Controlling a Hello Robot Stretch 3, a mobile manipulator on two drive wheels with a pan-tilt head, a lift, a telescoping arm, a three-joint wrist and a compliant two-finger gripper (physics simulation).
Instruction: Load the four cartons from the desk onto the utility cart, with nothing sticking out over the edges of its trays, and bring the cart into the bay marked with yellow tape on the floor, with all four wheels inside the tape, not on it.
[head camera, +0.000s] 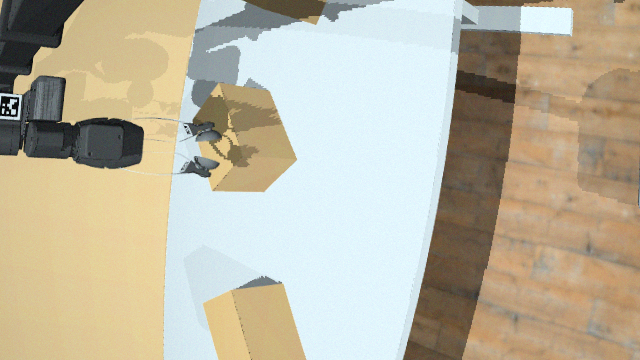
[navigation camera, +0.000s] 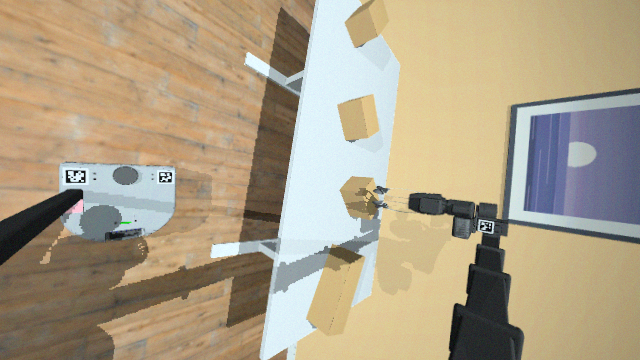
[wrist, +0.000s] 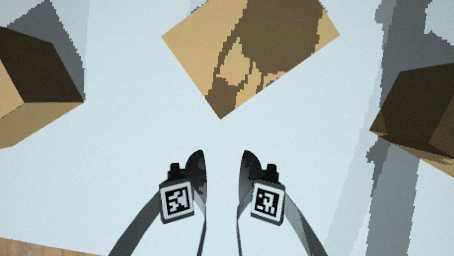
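Pixels of known places: gripper, fingertip midpoint: (head camera: 218, 150) (navigation camera: 373, 196); robot's base at its link origin: (navigation camera: 126, 174).
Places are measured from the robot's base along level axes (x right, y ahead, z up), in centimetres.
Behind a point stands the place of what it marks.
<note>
Four tan cartons stand on the white desk (head camera: 350, 215) {z 72.0, x 55.8, y 6.8 cm} (navigation camera: 327, 150) {z 72.0, x 59.3, y 14.9 cm} (wrist: 120, 180). My gripper (head camera: 208, 149) {z 90.7, x 65.4, y -2.2 cm} (navigation camera: 382, 197) {z 90.7, x 65.4, y -2.2 cm} (wrist: 223, 168) {z 90.7, x 65.4, y -2.2 cm} is partly open and empty, at the wall side of one carton (head camera: 265, 130) {z 76.9, x 72.1, y -6.5 cm} (navigation camera: 356, 192) {z 81.0, x 69.1, y -2.1 cm} (wrist: 190, 45). In the wrist view this carton lies ahead of the fingertips, apart from them, turned at an angle. A second carton (head camera: 267, 320) {z 78.0, x 68.1, y 26.5 cm} (navigation camera: 354, 120) {z 79.1, x 67.3, y 28.1 cm} (wrist: 45, 70) stands to one side, and a long carton (head camera: 300, 7) {z 77.0, x 64.8, y -28.1 cm} (navigation camera: 335, 295) {z 81.7, x 57.7, y -42.0 cm} (wrist: 420, 110) to the other. The fourth carton (navigation camera: 367, 25) {z 81.2, x 70.0, y 68.0 cm} is at the desk's far end. The cart and taped bay do not show.
The tan wall (head camera: 100, 250) {z 91.0, x 123.8, y 23.1 cm} (navigation camera: 450, 125) {z 103.8, x 125.3, y 35.3 cm} runs along the desk, with a framed picture (navigation camera: 575, 160) {z 147.8, x 120.6, y 15.6 cm}. My arm (navigation camera: 485, 320) {z 124.7, x 25.1, y -7.8 cm} stretches along the wall side. My base (navigation camera: 155, 200) {z 16.0, x 9.5, y -10.5 cm} stands on the wood floor at the other side. Desk feet (head camera: 545, 21) (navigation camera: 232, 249) stick out over the floor.
</note>
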